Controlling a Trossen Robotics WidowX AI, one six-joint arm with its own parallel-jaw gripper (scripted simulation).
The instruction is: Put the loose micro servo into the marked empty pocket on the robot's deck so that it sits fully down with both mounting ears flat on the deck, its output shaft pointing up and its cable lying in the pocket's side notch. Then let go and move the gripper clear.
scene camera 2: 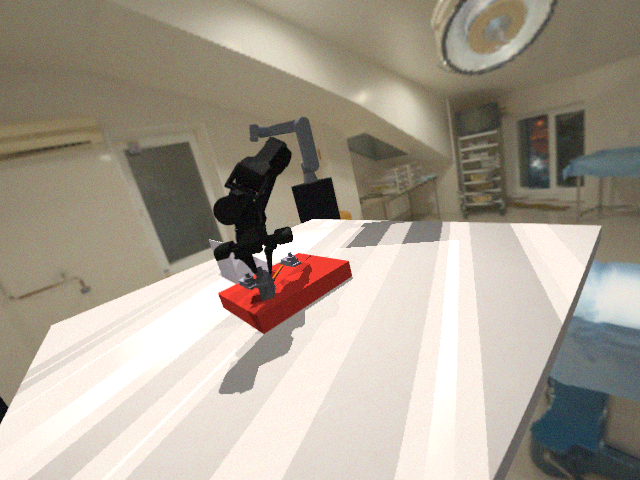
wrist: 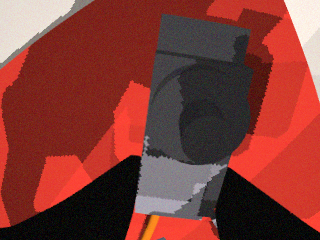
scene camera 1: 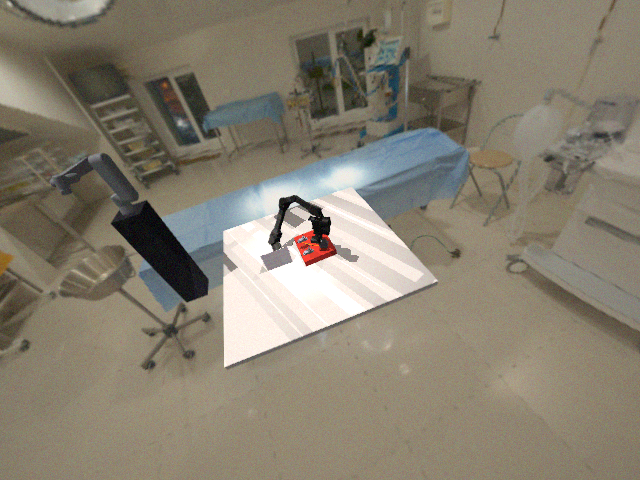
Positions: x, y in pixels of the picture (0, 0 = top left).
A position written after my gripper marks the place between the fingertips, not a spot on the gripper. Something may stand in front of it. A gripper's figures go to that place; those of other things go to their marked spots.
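Lens distances: my gripper (wrist: 178, 171), 0.10 m from the lens; a micro servo (wrist: 198, 113), 0.06 m from the lens.
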